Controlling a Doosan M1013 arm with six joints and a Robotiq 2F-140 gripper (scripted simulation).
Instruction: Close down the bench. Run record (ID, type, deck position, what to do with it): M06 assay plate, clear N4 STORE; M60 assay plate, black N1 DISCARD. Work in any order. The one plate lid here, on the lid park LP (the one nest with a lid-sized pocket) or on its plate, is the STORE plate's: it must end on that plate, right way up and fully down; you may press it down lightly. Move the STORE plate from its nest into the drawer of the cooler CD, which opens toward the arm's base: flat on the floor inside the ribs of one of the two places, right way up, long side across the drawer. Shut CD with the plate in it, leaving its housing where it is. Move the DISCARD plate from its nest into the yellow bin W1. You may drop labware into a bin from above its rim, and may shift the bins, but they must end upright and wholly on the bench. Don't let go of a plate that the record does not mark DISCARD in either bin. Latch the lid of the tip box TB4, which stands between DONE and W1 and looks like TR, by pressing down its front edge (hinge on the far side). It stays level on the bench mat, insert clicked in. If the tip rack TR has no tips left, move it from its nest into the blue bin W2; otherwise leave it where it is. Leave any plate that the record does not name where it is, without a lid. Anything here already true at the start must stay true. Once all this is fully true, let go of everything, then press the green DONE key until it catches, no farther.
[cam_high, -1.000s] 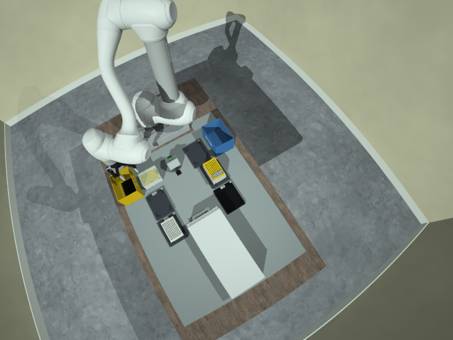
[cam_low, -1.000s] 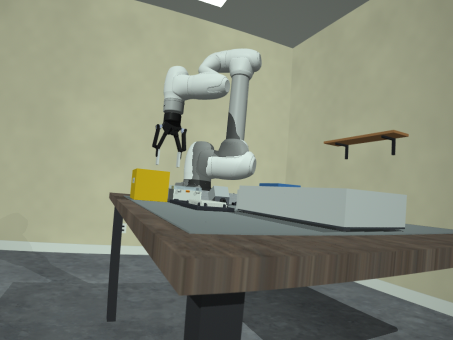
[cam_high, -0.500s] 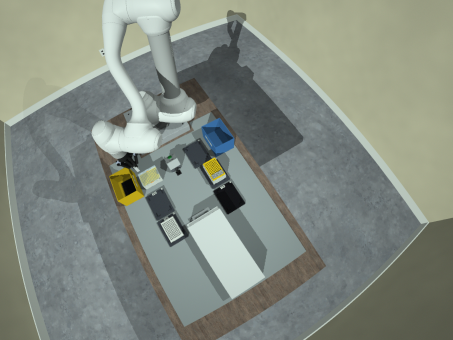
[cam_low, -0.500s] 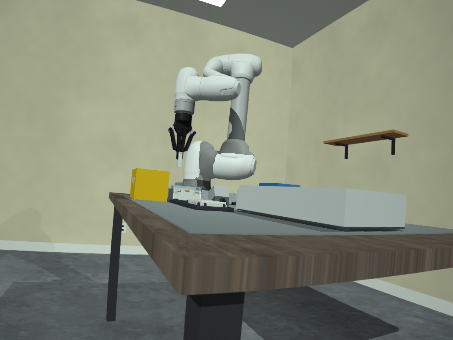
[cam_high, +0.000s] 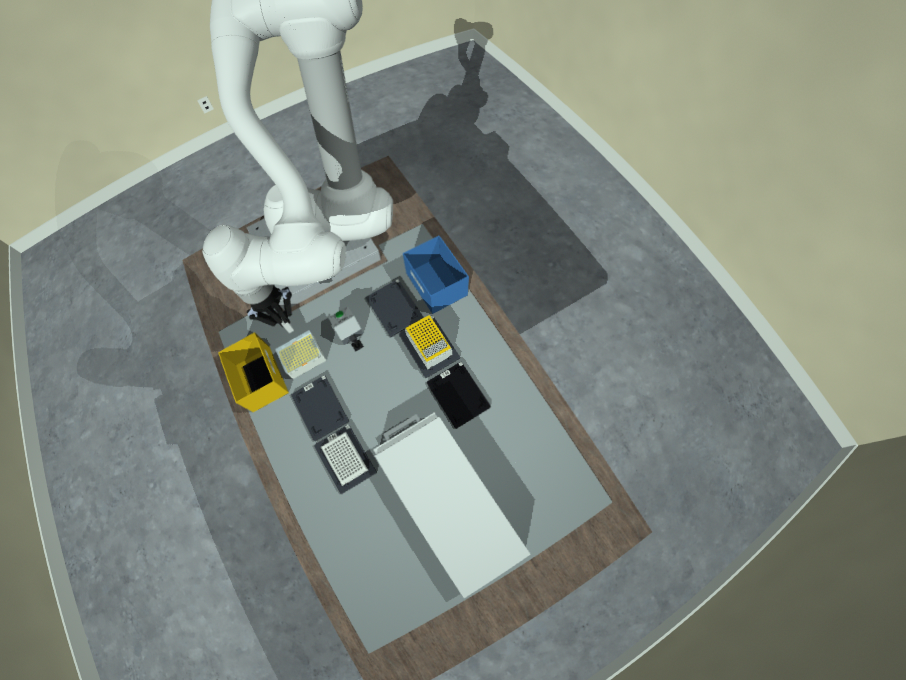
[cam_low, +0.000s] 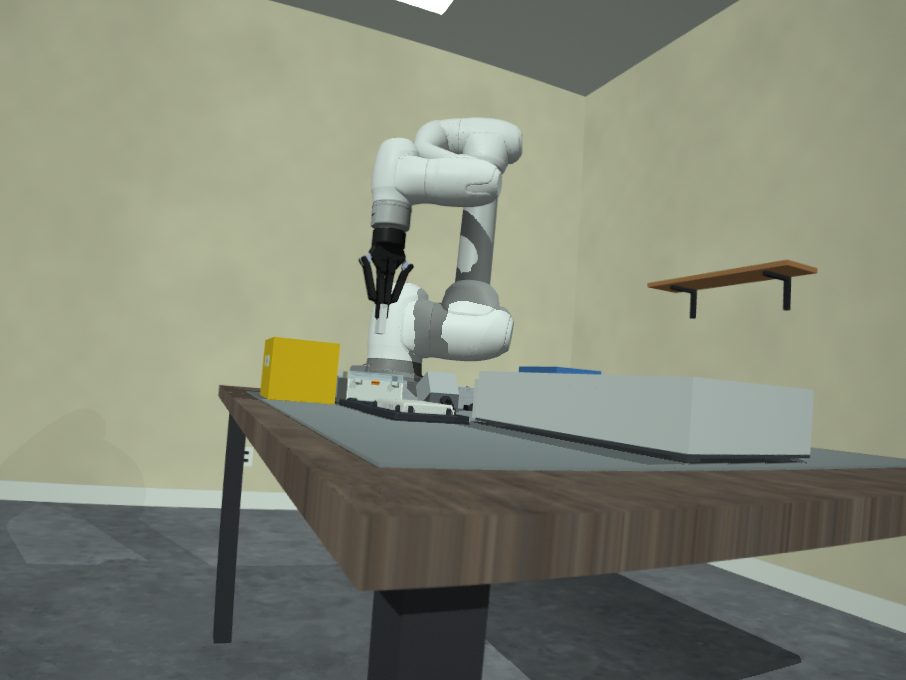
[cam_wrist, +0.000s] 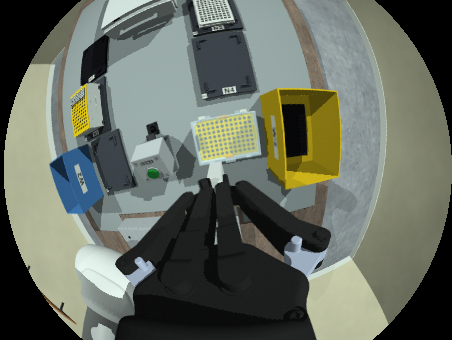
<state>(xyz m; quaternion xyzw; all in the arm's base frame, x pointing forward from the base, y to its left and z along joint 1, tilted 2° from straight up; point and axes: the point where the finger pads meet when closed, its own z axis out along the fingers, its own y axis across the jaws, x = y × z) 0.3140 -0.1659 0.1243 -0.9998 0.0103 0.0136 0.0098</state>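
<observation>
Now: hand 140 mm to the right of the green DONE key and 120 mm above it. From my hand the other things lie so: tip box lid: 130 mm below, 30 mm ahead, 20 mm to the right; then tip box TB4: 150 mm below, 30 mm ahead, 20 mm to the right; then yellow bin W1: 180 mm to the right, 150 mm below, 10 mm ahead.
</observation>
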